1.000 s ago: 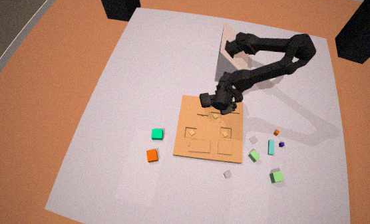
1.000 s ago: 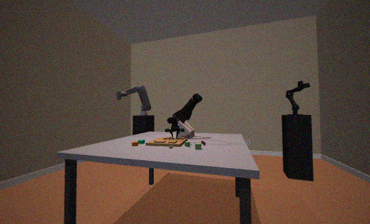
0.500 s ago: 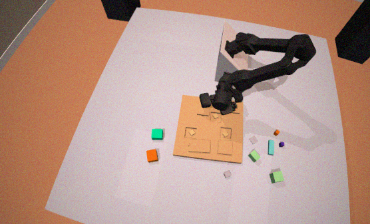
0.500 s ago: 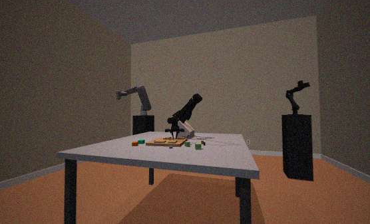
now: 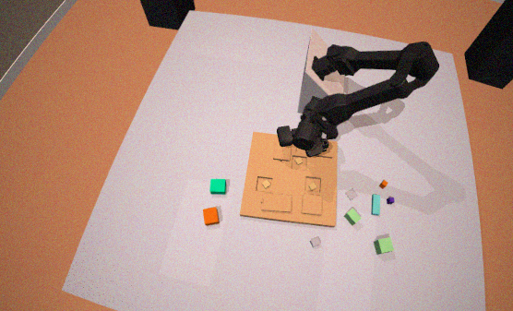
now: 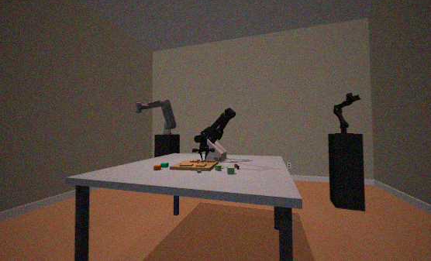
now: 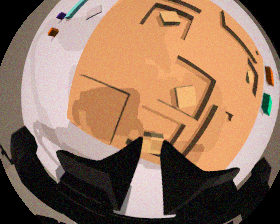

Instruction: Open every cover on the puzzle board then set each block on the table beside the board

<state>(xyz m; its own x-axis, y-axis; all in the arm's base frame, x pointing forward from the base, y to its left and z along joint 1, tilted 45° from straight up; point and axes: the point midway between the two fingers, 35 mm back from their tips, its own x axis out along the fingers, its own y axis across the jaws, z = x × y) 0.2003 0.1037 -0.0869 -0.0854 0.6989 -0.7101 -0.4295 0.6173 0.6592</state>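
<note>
Now: the tan puzzle board 110 mm ahead of my gripper tip and 10 mm below it. The rest, counted from my gripper tip: teal bar 280 mm to the left, 140 mm ahead, 20 mm below; then tiny orange cube 290 mm to the left, 60 mm ahead, 20 mm below; then green block 230 mm to the right, 220 mm ahead, 10 mm below.
</note>
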